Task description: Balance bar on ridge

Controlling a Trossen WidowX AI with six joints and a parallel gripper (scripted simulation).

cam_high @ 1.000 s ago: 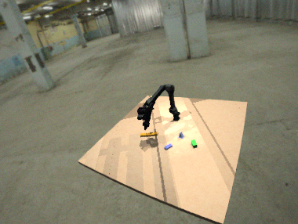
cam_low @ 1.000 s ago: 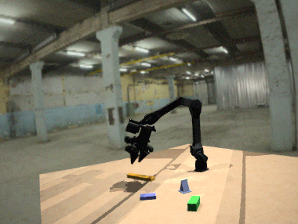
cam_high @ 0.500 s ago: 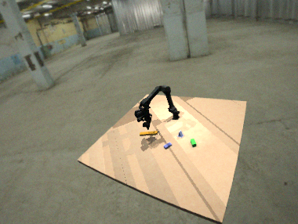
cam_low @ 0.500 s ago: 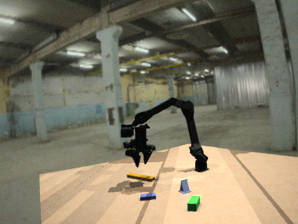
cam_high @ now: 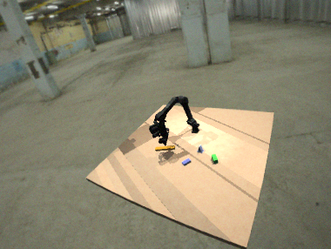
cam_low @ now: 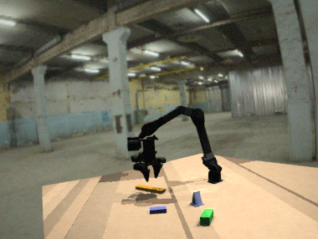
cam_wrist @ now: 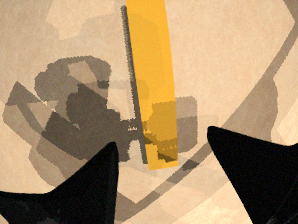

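Now: the orange bar 10 mm ahead of my gripper tip, 20 mm to the right of it and 50 mm below it. The rest, counted from my gripper tip: blue block 100 mm ahead, 230 mm to the left, 50 mm below; then green block 20 mm ahead, 430 mm to the left, 40 mm below.
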